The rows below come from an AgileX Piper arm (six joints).
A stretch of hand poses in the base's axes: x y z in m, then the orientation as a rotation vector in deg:
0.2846 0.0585 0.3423 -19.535 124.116 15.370
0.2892 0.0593 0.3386 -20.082 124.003 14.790
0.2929 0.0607 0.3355 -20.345 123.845 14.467
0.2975 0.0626 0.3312 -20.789 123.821 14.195
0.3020 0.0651 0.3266 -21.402 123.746 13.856
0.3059 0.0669 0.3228 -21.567 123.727 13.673
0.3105 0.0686 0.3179 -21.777 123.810 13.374
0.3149 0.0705 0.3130 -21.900 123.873 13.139
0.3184 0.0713 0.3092 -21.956 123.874 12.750
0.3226 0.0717 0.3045 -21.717 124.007 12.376
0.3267 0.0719 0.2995 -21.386 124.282 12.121
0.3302 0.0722 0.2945 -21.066 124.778 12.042
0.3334 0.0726 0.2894 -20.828 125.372 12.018
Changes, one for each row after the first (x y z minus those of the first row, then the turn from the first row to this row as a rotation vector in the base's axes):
0.0046 0.0008 -0.0037 -0.591 -0.213 0.182
0.0083 0.0022 -0.0068 -0.887 -0.423 0.257
0.0129 0.0041 -0.0111 -1.241 -0.490 0.477
0.0174 0.0066 -0.0157 -1.697 -0.614 0.796
0.0213 0.0084 -0.0195 -1.884 -0.663 0.848
0.0259 0.0101 -0.0244 -2.188 -0.631 0.885
0.0303 0.0120 -0.0293 -2.410 -0.609 0.884
0.0338 0.0128 -0.0331 -2.703 -0.675 0.780
0.0380 0.0132 -0.0378 -2.898 -0.615 0.464
0.0421 0.0134 -0.0428 -2.999 -0.396 0.120
0.0456 0.0137 -0.0478 -3.019 0.070 -0.157
0.0488 0.0141 -0.0529 -3.050 0.643 -0.358

